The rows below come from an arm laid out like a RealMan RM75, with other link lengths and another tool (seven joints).
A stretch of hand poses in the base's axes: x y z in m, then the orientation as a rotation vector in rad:
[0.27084 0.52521 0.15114 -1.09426 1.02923 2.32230]
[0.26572 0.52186 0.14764 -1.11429 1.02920 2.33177]
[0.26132 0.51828 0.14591 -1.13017 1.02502 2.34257]
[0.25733 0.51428 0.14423 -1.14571 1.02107 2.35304]
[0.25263 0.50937 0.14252 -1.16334 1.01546 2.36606]
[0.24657 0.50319 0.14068 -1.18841 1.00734 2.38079]
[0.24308 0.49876 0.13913 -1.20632 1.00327 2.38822]
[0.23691 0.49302 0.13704 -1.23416 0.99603 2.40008]
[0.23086 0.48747 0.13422 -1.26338 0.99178 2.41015]
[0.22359 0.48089 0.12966 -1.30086 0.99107 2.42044]
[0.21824 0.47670 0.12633 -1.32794 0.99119 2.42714]
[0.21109 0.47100 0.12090 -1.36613 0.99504 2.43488]
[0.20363 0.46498 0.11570 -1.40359 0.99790 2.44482]
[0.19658 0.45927 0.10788 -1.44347 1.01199 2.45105]
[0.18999 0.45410 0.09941 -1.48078 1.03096 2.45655]
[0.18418 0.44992 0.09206 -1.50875 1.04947 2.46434]
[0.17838 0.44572 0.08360 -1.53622 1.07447 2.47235]
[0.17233 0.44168 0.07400 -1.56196 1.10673 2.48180]
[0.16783 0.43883 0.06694 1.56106 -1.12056 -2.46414]
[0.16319 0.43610 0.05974 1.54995 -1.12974 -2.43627]
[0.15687 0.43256 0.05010 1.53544 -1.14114 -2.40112]
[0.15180 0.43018 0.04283 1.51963 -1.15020 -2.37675]
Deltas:
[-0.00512 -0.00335 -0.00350 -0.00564 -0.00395 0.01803]
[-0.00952 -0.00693 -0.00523 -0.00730 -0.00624 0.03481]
[-0.01351 -0.01093 -0.00691 -0.00907 -0.00843 0.05116]
[-0.01821 -0.01584 -0.00862 -0.01038 -0.01048 0.07059]
[-0.02427 -0.02202 -0.01046 -0.01213 -0.01534 0.09546]
[-0.02776 -0.02645 -0.01201 -0.01454 -0.01997 0.11096]
[-0.03393 -0.03219 -0.01410 -0.01776 -0.02705 0.13535]
[-0.03998 -0.03774 -0.01692 -0.02347 -0.03473 0.15923]
[-0.04725 -0.04432 -0.02148 -0.03405 -0.04455 0.18796]
[-0.05260 -0.04851 -0.02481 -0.04216 -0.05166 0.20825]
[-0.05975 -0.05421 -0.03024 -0.05608 -0.06141 0.23568]
[-0.06721 -0.06023 -0.03544 -0.06928 -0.06952 0.26441]
[-0.07426 -0.06594 -0.04326 -0.09056 -0.07744 0.29182]
[-0.08085 -0.07111 -0.05173 -0.11426 -0.08318 0.31733]
[-0.08666 -0.07529 -0.05908 -0.13492 -0.08408 0.33909]
[-0.09246 -0.07949 -0.06754 -0.15960 -0.08279 0.36079]
[-0.09851 -0.08353 -0.07714 -0.18839 -0.07798 0.38265]
[-0.10301 -0.08638 -0.08420 -0.20997 -0.07169 0.39834]
[-0.10765 -0.08911 -0.09140 -0.23140 -0.06339 0.41338]
[-0.11397 -0.09265 -0.10104 -0.25861 -0.05262 0.43228]
[-0.11904 -0.09503 -0.10831 -0.27867 -0.04105 0.44580]

